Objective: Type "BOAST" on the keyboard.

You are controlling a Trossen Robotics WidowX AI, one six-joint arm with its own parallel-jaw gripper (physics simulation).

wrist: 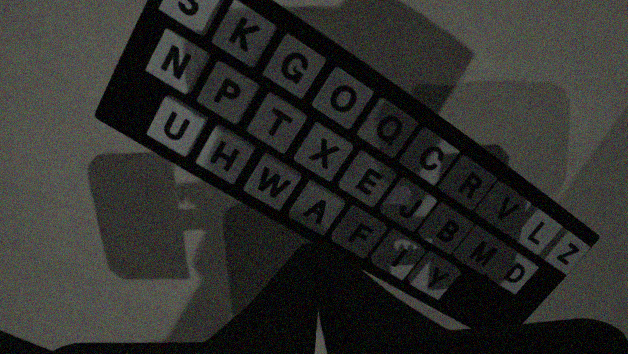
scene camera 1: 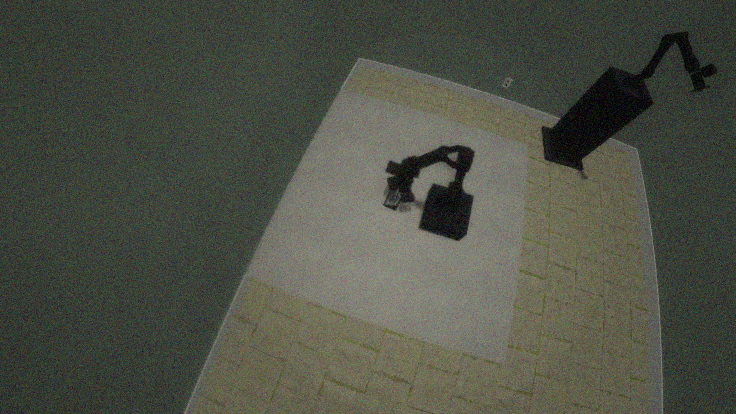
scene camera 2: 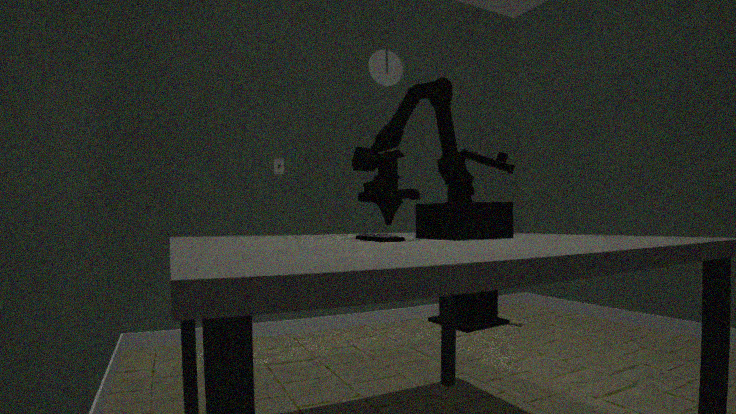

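Pixels of known places: gripper, fingertip midpoint: [wrist: 315,255] [scene camera 1: 401,192] [scene camera 2: 388,225]; arm's base, link origin: [scene camera 1: 452,203] [scene camera 2: 459,203].
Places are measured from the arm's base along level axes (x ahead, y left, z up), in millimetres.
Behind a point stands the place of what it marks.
The black keyboard [scene camera 1: 392,198] {x 291, y 4, z -100 mm} [scene camera 2: 380,238] {x 329, y 50, z -102 mm} [wrist: 125,95] {x 272, y 54, z -100 mm} with grey letter keys lies flat on the white table, slanting down to the right in the wrist view. There the O key [wrist: 343,98] {x 300, y -22, z -95 mm}, T key [wrist: 277,123] {x 283, y -3, z -95 mm}, A key [wrist: 316,215] {x 254, y -30, z -95 mm} and B key [wrist: 446,231] {x 266, y -84, z -95 mm} show whole; the S key [wrist: 187,10] {x 309, y 39, z -95 mm} is cut by the top edge. My gripper [scene camera 2: 389,223] {x 252, y -29, z -67 mm} [wrist: 315,255] {x 252, y -29, z -67 mm} is shut and empty. Its tips hang a little above the keyboard, apart from it. In the wrist view they show just below the A key, over the keyboard's lower edge.
My arm's black base block [scene camera 1: 446,213] {x 21, y 61, z -2 mm} [scene camera 2: 464,221] {x 100, y 131, z -59 mm} stands on the white table [scene camera 1: 411,278] {x 114, y 386, z -111 mm} [scene camera 2: 267,257] {x 735, y 365, z -111 mm}, close beside the keyboard. A second dark arm on a tall pedestal [scene camera 1: 597,118] stands on the floor beyond the table. Shadows of the arm fall across the keys and table.
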